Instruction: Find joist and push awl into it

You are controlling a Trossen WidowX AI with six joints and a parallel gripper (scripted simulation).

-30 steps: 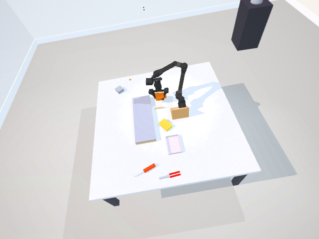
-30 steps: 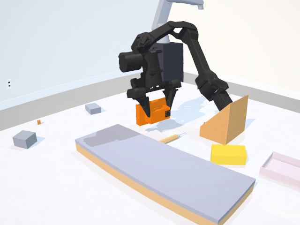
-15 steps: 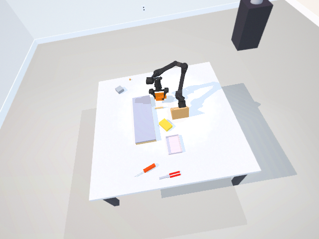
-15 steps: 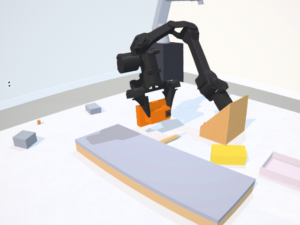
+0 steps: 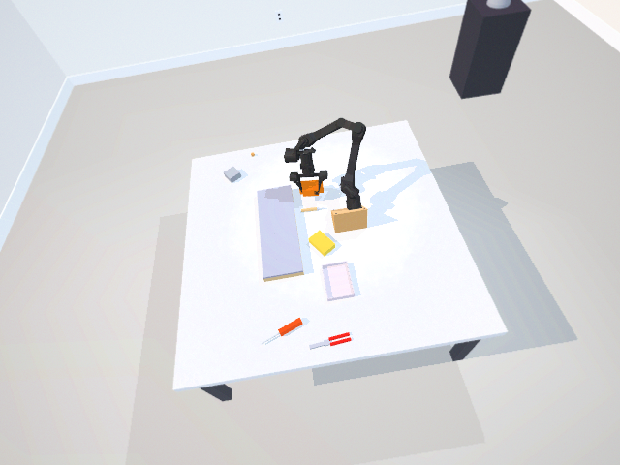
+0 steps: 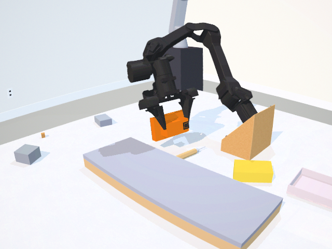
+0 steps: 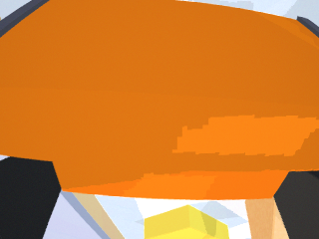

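Now: gripper tip 20 mm past the orange stud finder. Round my gripper tip: yellow block (270 mm to the left, 60 mm below, 20 mm behind); awl (70 mm below, 60 mm to the left, 10 mm behind); pale pink tray (480 mm to the left, 70 mm behind, 60 mm below).
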